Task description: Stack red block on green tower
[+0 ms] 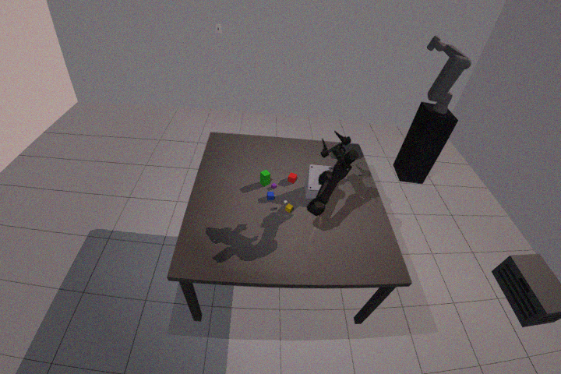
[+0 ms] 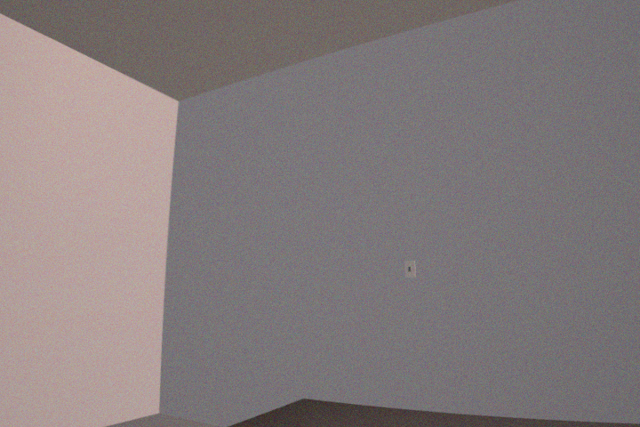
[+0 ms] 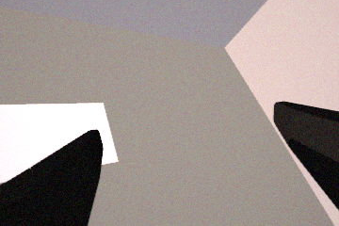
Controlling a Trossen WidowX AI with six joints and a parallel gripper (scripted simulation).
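Now: gripper tip 15 cm short of the red block, 8 cm to the left of it and 44 cm above it. Also, from my gripper tip: yellow block 16 cm ahead, 19 cm to the left, 45 cm below; blue block 29 cm ahead, 11 cm to the left, 45 cm below; small purple block 27 cm ahead, 1 cm to the left, 45 cm below.
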